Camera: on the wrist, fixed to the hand. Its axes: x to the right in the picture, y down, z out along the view.
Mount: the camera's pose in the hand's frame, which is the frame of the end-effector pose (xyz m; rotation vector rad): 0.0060 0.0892 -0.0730 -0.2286 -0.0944 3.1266
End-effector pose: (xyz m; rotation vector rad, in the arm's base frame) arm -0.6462 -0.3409 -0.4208 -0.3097 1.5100 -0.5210
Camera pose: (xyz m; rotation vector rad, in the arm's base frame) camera -0.7068 -0.2588 -0.4747 1.6794 0.3713 2.0142
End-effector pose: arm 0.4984 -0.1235 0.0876 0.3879 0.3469 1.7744
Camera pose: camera 0.3874 -0.1402 0.0609 -0.2822 0.5265 -1.3314
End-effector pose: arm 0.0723 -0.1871 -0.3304 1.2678 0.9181 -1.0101
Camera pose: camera 0.1592 -0.1127 -0.3153 0.8247 -1.2882 1.4740
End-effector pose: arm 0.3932 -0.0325 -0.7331 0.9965 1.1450 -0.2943
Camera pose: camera 0.4090 0.0761 -0.6974 1.2995 -1.2956 2.0804
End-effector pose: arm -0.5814 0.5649 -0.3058 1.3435 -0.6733 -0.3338
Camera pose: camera -0.5451 0.6377 -0.2239 -1.0096 -1.7361 1.8998
